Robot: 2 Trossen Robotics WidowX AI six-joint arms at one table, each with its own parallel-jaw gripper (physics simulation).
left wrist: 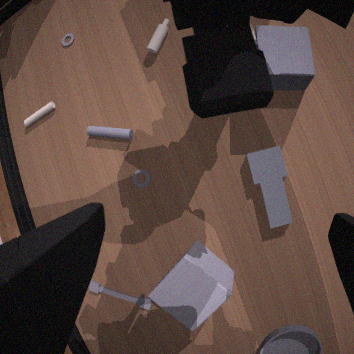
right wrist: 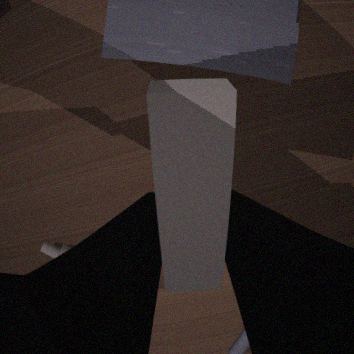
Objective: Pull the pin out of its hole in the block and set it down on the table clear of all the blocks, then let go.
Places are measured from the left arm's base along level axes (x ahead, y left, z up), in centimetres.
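Pixels of known places: left gripper, between the fingertips: (left wrist: 223,222); right gripper, between the fingertips: (left wrist: 218,47) (right wrist: 189,203).
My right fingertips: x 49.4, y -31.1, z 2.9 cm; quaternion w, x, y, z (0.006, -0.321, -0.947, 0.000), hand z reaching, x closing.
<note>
Ahead of a thing's pixels: the offset from my right fingertips to its middle. "*": to the spot under its first point.
The pin @(dx -0.4, dy -0.6, dz +1.4 cm) (right wrist: 194,165) is a pale grey bar with bevelled corners. It stands between the fingers of my right gripper (right wrist: 192,192), which is shut on it. The pin's whole far end shows, apart from the blue-grey block @(dx -5.3, dy -5.2, dz -3.9 cm) (right wrist: 200,30) (left wrist: 286,50) in the right wrist view. No hole shows on the block's visible faces. In the left wrist view my right gripper (left wrist: 218,47) is a dark shape just left of that block and hides part of it. My left gripper (left wrist: 223,222) is open and empty, its fingers wide apart above the table.
A stepped grey block @(dx -14.6, dy +7.2, dz -6.2 cm) (left wrist: 272,187), a larger pale block @(dx -15.8, dy +21.5, dz -2.9 cm) (left wrist: 187,287), a thin rod @(dx -10.6, dy +32.5, dz -6.7 cm) (left wrist: 120,295) and a round dish @(* dx -33.3, dy +20.3, dz -6.6 cm) (left wrist: 292,345) lie nearer. Two rings @(dx +23.7, dy +10.6, dz -6.8 cm) (left wrist: 67,40) @(dx -1.7, dy +17.8, dz -6.8 cm) (left wrist: 141,185), a white bottle-shaped piece @(dx +10.3, dy +1.6, dz -6.1 cm) (left wrist: 158,37), a white cylinder @(dx +18.0, dy +22.4, dz -6.3 cm) (left wrist: 40,114) and a grey cylinder @(dx +5.9, dy +16.4, dz -6.2 cm) (left wrist: 110,132) lie leftward.
</note>
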